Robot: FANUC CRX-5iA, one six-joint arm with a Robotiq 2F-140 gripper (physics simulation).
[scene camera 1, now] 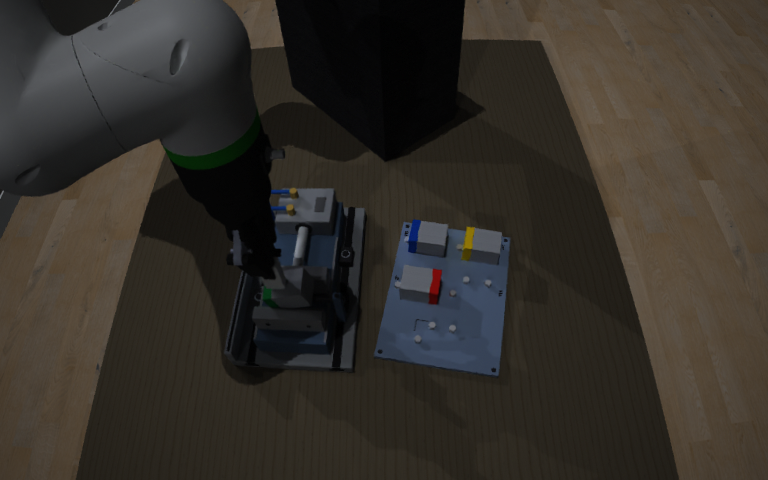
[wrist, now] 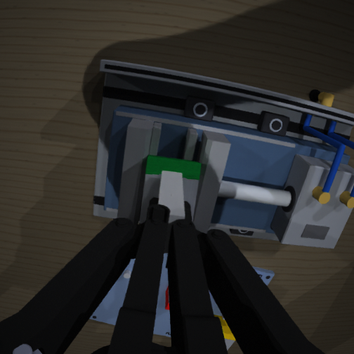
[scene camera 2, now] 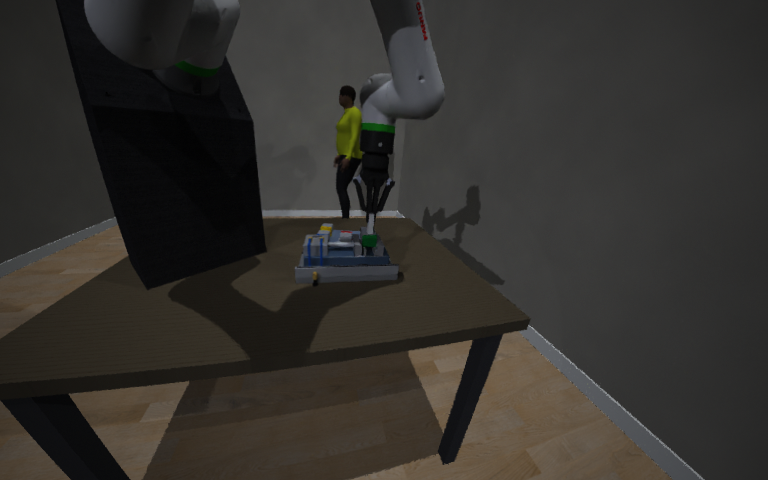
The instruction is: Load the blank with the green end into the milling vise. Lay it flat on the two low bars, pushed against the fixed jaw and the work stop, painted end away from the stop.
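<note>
The blank with the green end (scene camera 1: 269, 297) (scene camera 2: 369, 241) (wrist: 156, 165) lies in the milling vise between the fixed jaw (scene camera 1: 288, 318) (wrist: 132, 172) and the moving jaw (wrist: 214, 165). Its green end faces the side where the two low bars (wrist: 156, 138) (wrist: 190, 144) stick out. No clear gap shows between the blank and the fixed jaw. My gripper (scene camera 1: 275, 278) (scene camera 2: 370, 222) (wrist: 169, 186) is shut, with its pale fingertips together over the top of the blank near the green end; whether they touch it I cannot tell. The blank's other end and its contact with the work stop are hidden in the wrist view.
A blue plate (scene camera 1: 475, 350) beside the vise carries a blue-ended blank (scene camera 1: 429, 237), a yellow-ended blank (scene camera 1: 483, 245), a red-ended blank (scene camera 1: 419, 284) and several white pegs. The vise's cylinder block (scene camera 1: 308, 212) (wrist: 315, 210) has blue pipes. A dark pedestal (scene camera 1: 373, 73) (scene camera 2: 181, 186) stands behind.
</note>
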